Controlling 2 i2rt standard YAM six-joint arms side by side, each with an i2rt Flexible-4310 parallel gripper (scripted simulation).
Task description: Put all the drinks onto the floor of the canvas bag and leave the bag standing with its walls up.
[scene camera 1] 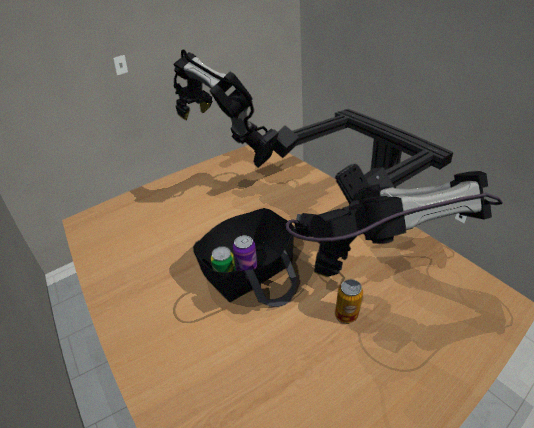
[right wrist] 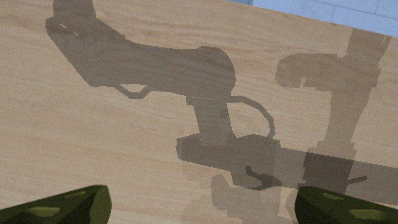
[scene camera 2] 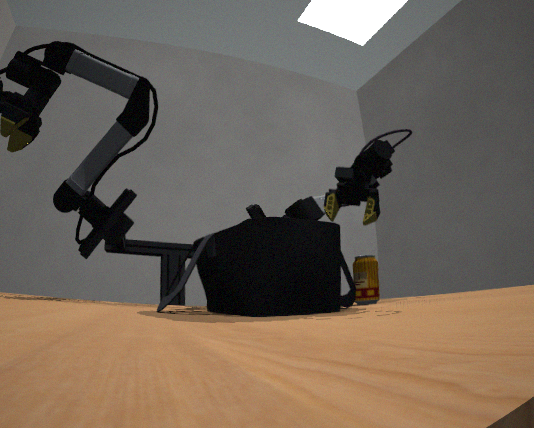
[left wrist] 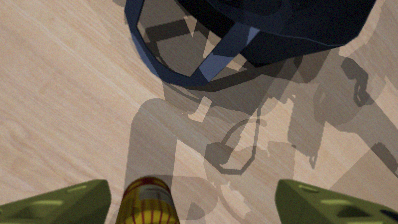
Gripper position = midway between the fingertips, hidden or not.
Note:
I see my left gripper point(scene camera 2: 347, 222), my right gripper point(right wrist: 202, 196), a black canvas bag point(scene camera 2: 266, 265) and an orange can point(scene camera 2: 365, 268).
The black canvas bag is seen too in scene camera 1 point(scene camera 1: 263, 225). My left gripper also shows in the left wrist view point(left wrist: 193, 188). The right wrist view does not show the orange can: it is out of frame.

